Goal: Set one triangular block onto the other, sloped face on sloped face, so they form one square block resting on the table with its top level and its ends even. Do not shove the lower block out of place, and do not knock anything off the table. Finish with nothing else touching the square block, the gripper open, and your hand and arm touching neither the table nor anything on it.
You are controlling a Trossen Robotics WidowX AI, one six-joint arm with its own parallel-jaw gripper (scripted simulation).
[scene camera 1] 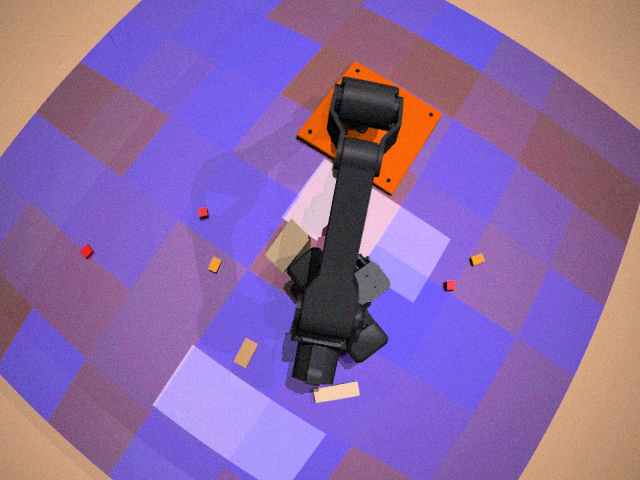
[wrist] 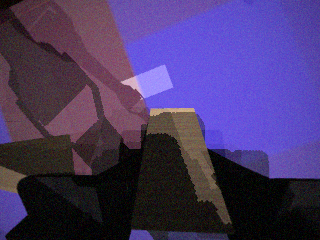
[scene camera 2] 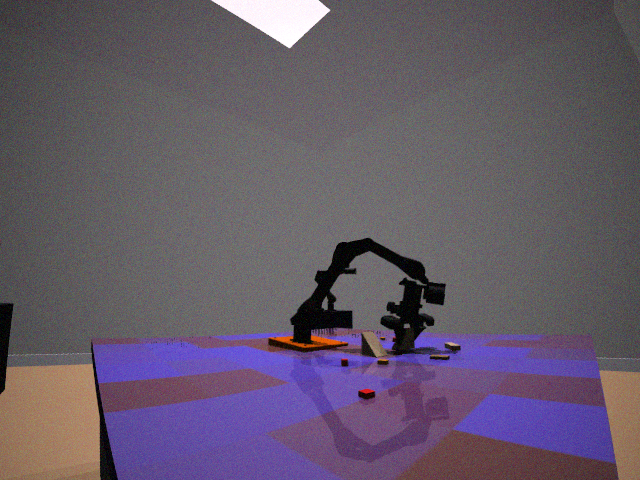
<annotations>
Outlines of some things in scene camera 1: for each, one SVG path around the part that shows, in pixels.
The gripper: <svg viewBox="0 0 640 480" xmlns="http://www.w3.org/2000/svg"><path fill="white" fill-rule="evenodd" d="M362 254L358 255L355 276L359 284L358 303L362 304L365 318L358 342L352 344L350 351L346 350L356 363L364 362L375 352L381 350L387 344L389 338L366 309L371 306L373 300L391 287L391 281L379 265L372 261L369 255L364 257ZM317 247L309 249L287 268L289 277L298 289L303 289L304 292L308 276L321 263L322 250Z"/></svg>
A triangular block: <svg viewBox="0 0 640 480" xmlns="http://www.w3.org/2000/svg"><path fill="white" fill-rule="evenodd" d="M292 218L265 253L268 260L282 274L290 264L311 247L311 237Z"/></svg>
</annotations>
